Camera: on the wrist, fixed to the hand. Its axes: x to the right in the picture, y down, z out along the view.
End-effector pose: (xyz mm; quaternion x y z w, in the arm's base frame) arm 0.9 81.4 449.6 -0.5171 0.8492 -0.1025 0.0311
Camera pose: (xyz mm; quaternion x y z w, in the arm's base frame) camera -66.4 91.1 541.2 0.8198 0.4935 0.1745 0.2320
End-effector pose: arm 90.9 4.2 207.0 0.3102 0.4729 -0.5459 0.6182
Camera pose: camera 107.4 94.5 139.1 0.3234 -0.3986 0.5816 0.6311
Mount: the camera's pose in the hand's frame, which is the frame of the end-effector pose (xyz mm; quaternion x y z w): 27.5 44.1 -101.6 0.0533 0.1879 -0.9806 0.0155
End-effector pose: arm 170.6 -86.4 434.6 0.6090 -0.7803 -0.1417 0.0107
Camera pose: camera 141.0 -124.2 538.1 -0.8018 -0.5796 -0.1433 0.0246
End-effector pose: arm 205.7 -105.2 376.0 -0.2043 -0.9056 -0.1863 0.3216
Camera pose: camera 259.2 -108.6 476.7 0.9370 -0.1639 -0.3084 0.0034
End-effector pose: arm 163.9 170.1 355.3 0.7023 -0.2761 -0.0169 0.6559
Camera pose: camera 210.3 252.1 419.8 0.3198 0.8068 -0.4968 0.0080
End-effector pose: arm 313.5 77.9 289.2 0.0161 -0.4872 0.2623 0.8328
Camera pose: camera 385.8 156.2 248.3 0.4731 0.1787 -0.7836 0.3608
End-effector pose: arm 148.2 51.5 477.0 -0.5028 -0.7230 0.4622 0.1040
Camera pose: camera 225.5 134.4 490.3 0.6199 -0.4601 -0.1508 0.6175
